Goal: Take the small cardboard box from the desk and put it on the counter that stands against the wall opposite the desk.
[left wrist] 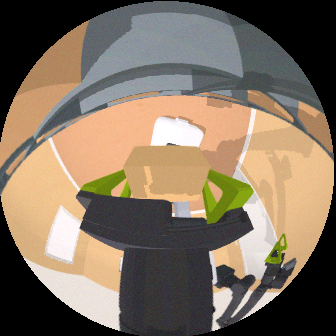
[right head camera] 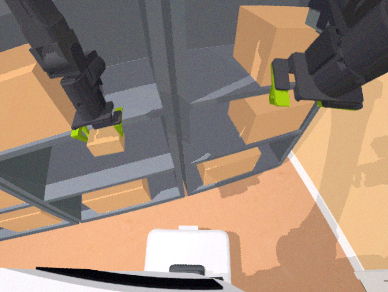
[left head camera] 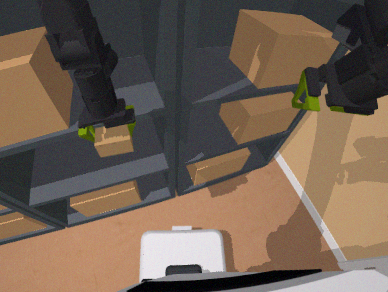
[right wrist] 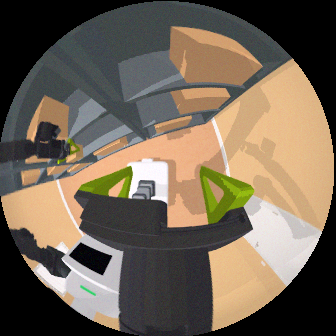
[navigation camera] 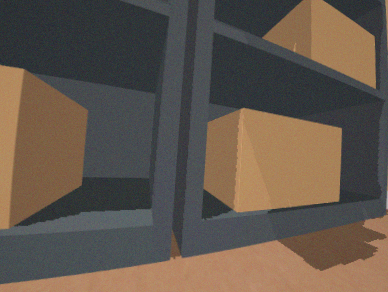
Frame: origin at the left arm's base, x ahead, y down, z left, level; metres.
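Where they show: left gripper, fingertip midpoint: (left wrist: 166, 168) (right head camera: 107, 139) (left head camera: 114, 138) (right wrist: 73, 152); right gripper, fingertip midpoint: (left wrist: 281, 236) (right head camera: 294, 101) (left head camera: 312, 105) (right wrist: 165, 169); right arm's base, link origin: (left wrist: 225, 278).
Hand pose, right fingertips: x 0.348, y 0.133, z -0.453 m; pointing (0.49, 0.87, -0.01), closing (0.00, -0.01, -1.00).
Note:
After its pixels a point has its place.
The small cardboard box (left head camera: 114, 146) @(y 0.308, x 0.370, z -0.034 m) (right head camera: 106, 145) @(y 0.305, x 0.371, z -0.038 m) (left wrist: 167, 172) @(y 0.294, x 0.420, z -0.021 m) is between the green fingers of my left gripper (left head camera: 112, 134) @(y 0.321, x 0.404, z -0.024 m) (right head camera: 100, 133) @(y 0.321, x 0.404, z -0.024 m) (left wrist: 166, 168) @(y 0.321, x 0.404, z -0.024 m), which is shut on it. The box is held off the floor, in front of the dark shelving in both head views. My right gripper (left head camera: 327, 106) (right head camera: 303, 103) @(y 0.133, x 0.348, z -0.453 m) (right wrist: 165, 169) @(y 0.133, x 0.348, z -0.453 m) is open, with its fingers wide apart and no object between them. The desk cannot be made out. A pale white surface (right wrist: 280, 240) @(y 0.158, x -0.400, z -1.650 m) (left head camera: 370, 262) @(y 1.088, x -0.078, z -1.531 m) shows at the right edge; I cannot tell whether it is the counter.
Tall dark grey shelving (left head camera: 172, 125) @(y 0.522, x 0.630, z -0.174 m) (right head camera: 177, 125) (navigation camera: 162, 150) @(y 1.187, x 0.624, z -0.156 m) stands close ahead, holding larger cardboard boxes (left head camera: 275, 45) (navigation camera: 290, 165). A tan wall (left head camera: 355, 200) @(y 0.919, x 0.343, z -1.426 m) with a white skirting strip is at the right. My white base (left head camera: 182, 250) @(y 1.150, x 0.191, z -0.223 m) (right head camera: 187, 250) @(y 1.150, x 0.188, z -0.225 m) is on the brown floor near the shelving.

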